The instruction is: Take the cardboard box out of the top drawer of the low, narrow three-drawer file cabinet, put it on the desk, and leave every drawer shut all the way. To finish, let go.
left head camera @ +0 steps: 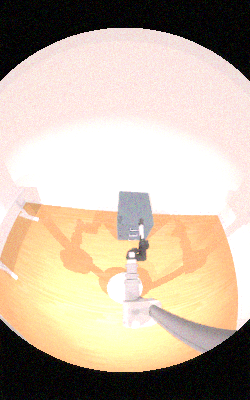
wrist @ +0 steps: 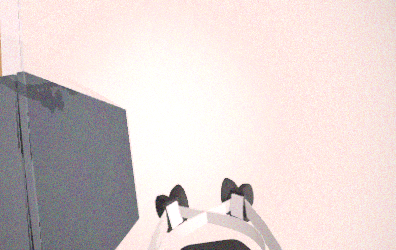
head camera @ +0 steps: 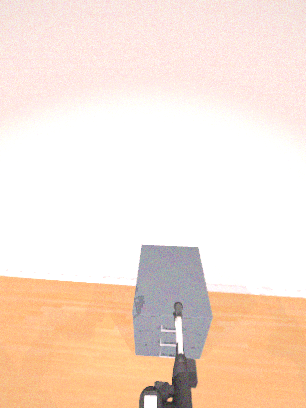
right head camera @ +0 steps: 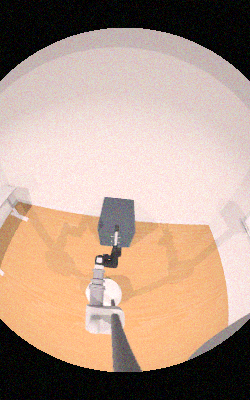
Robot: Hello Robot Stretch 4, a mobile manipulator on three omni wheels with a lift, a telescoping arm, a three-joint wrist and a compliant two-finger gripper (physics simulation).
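Places are measured from the robot's base along level axes (x left, y ahead, z down), in millimetres.
Where they show: gripper, fingertip midpoint: [left head camera: 140,220] [wrist: 204,195] [head camera: 177,306] [right head camera: 116,226]; robot's base at its link origin: [left head camera: 124,286] [right head camera: 104,292].
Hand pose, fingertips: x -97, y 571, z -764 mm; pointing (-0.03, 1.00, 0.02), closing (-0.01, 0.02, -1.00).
Observation:
Each offset is from my fingertips to the top centre of the thing. "spot": to the spot under its first point.
The grey-blue file cabinet {dx -8, dy +382, dz +271 mm} [head camera: 170,275] [left head camera: 132,202] [right head camera: 119,210] [wrist: 82,160] stands against the far wall. Its drawers look flush with the front in the head view, where pale handles {spot: dx +13, dy +89, dz +362 mm} [head camera: 168,330] show partly behind the arm. My gripper [head camera: 178,305] [left head camera: 141,221] [right head camera: 117,228] [wrist: 204,195] is above the front part of the cabinet top. Its fingers are apart, with nothing between them. In the wrist view the cabinet top and a strip of its front lie to the left of the fingers. The cardboard box does not show in these views; the drawer insides are hidden.
White legs [left head camera: 30,216] [right head camera: 20,215] of a piece of furniture, possibly the desk, show at the left edge. The wall rises right behind the cabinet. The robot's white round base [left head camera: 117,288] [right head camera: 111,291] stands on the wooden floor in front of it.

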